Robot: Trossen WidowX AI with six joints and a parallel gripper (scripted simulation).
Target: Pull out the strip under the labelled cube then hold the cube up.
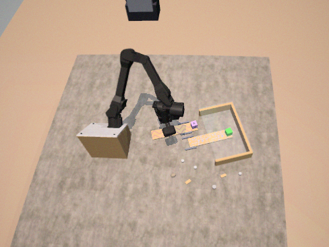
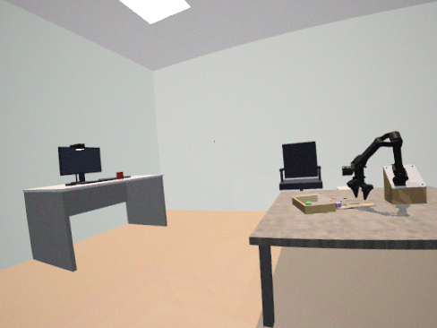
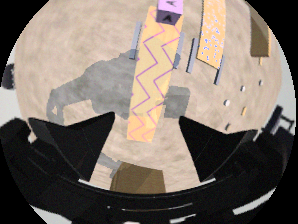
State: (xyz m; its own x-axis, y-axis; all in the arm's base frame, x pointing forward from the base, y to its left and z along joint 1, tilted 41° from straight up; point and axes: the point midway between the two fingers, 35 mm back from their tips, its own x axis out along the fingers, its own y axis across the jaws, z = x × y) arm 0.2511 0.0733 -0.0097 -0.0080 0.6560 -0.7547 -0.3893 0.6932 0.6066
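The purple cube is 150 mm ahead of my gripper tip, 40 mm to the left of it and 30 mm below it.
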